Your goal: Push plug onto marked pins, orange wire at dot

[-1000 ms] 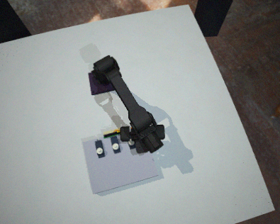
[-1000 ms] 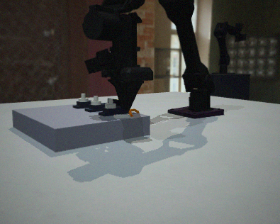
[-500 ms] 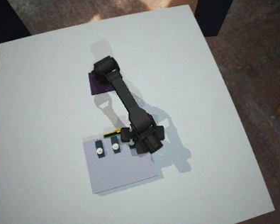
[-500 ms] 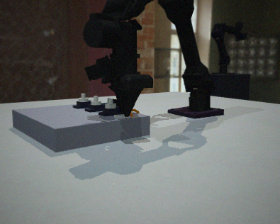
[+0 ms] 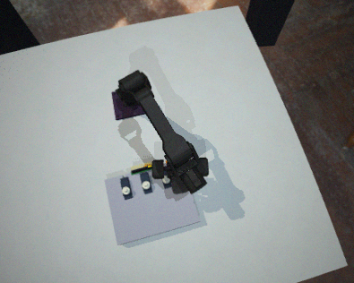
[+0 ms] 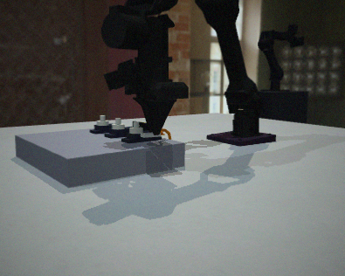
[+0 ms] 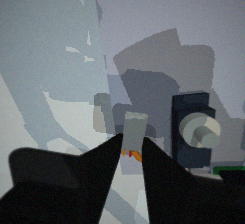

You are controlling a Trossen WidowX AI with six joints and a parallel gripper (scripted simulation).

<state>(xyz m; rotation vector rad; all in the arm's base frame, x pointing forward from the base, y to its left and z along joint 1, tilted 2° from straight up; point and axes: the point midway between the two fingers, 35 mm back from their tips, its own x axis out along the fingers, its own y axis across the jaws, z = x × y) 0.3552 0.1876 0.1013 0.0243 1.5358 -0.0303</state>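
My gripper tip is 40 mm past the yellow band and 110 mm to the left of it. Also, from my gripper tip: grey printed holder: 130 mm ahead, 110 mm to the right, 40 mm below.
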